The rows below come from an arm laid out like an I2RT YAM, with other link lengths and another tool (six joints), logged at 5 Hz.
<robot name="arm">
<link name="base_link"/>
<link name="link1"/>
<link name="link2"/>
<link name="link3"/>
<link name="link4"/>
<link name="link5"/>
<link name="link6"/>
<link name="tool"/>
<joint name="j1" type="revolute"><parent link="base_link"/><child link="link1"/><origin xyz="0 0 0.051"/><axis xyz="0 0 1"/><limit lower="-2.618" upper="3.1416"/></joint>
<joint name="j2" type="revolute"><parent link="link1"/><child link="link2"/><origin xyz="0.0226 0.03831 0.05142"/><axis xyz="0 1 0"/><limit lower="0" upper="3.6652"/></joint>
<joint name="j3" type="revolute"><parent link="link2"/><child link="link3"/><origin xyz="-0.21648 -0.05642 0"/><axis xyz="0 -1 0"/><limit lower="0" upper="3.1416"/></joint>
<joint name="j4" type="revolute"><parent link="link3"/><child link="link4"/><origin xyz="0.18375 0.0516 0.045"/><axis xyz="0 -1 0"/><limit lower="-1.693" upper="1.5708"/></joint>
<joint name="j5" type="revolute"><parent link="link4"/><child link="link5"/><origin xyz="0.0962 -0.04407 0.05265"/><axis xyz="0 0 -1"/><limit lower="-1.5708" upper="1.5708"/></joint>
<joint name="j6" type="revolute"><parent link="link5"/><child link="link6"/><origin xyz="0.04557 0 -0.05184"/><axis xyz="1 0 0"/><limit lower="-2.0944" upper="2.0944"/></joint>
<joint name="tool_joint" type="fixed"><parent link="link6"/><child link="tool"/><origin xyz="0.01 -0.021 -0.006" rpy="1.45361 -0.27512 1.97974"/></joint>
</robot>
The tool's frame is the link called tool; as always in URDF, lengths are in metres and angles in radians.
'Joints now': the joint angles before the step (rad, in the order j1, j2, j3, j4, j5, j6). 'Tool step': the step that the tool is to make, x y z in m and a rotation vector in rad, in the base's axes. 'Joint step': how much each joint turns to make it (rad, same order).
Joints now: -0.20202, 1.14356, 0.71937, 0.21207, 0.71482, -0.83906
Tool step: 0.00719, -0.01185, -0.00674, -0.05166, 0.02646, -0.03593
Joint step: -0.04190, 0.07824, -0.02397, 0.13697, 0.00504, -0.07474
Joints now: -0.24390, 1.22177, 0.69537, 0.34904, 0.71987, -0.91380
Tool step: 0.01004, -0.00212, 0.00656, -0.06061, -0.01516, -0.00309
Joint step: -0.00019, 0.06069, 0.01288, 0.12524, 0.01050, -0.07245
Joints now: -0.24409, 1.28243, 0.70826, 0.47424, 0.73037, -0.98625
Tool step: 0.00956, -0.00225, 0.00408, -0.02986, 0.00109, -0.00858
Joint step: 0.00019, 0.05450, 0.03394, 0.05244, 0.01120, -0.03832
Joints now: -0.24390, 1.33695, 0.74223, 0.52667, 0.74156, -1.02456
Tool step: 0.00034, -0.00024, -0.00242, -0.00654, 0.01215, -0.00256
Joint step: -0.00077, 0.00680, -0.00859, 0.01357, 0.00242, -0.01241
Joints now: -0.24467, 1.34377, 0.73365, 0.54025, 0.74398, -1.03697
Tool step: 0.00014, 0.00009, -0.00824, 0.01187, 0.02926, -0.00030
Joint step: 0.00075, 0.00765, -0.01520, -0.01257, 0.00066, 0.00614
